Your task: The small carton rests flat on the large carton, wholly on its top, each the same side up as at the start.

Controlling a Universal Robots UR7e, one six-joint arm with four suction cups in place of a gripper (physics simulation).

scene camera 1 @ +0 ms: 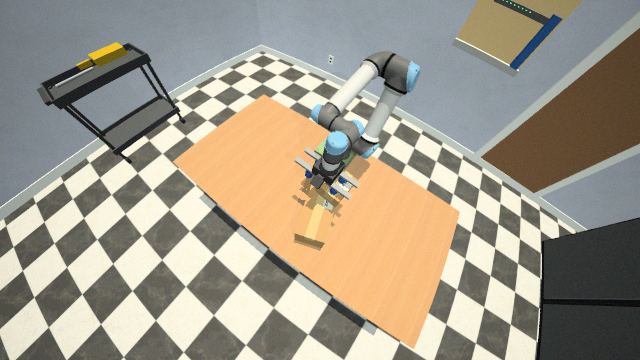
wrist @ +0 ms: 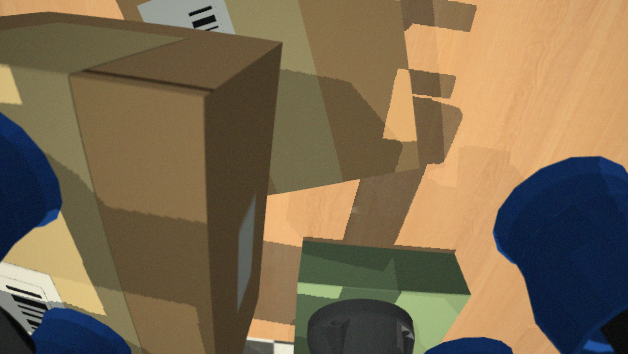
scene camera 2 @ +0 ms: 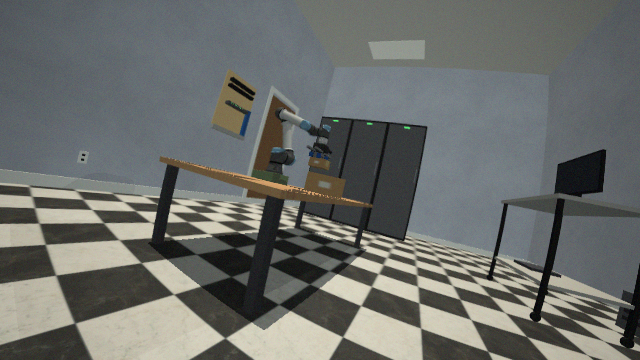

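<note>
The small carton hangs from the blue suction cups of my gripper, looks about level and is off centre under the cups in the wrist view. The large carton lies on the table, tape and label up. In scene camera 2 the small carton is a little above the large carton's left part, with a narrow gap between them. In scene camera 1 the gripper largely hides the small carton. In the wrist view the small carton hides part of the large carton's top.
The wooden table carries the arm's green base block, close to the large carton. A dark cart stands off the table. Black cabinets and a desk with a monitor stand farther away.
</note>
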